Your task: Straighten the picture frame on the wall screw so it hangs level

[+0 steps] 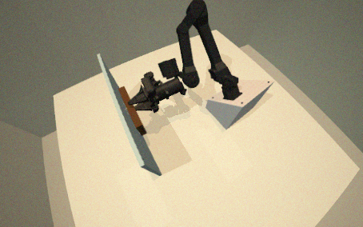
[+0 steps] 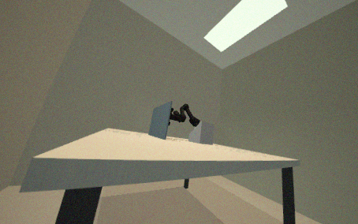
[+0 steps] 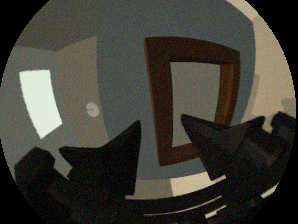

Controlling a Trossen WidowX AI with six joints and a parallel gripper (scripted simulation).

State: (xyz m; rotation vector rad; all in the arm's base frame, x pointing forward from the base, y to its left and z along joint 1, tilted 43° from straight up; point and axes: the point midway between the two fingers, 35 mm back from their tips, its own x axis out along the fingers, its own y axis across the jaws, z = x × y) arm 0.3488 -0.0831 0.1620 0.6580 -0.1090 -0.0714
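Now: gripper tip 10 mm short of the brown wooden picture frame, 10 mm to the left of it and 50 mm above it. The rest, counted from my gripper tip: pale blue wall panel: 20 mm ahead, 70 mm below.
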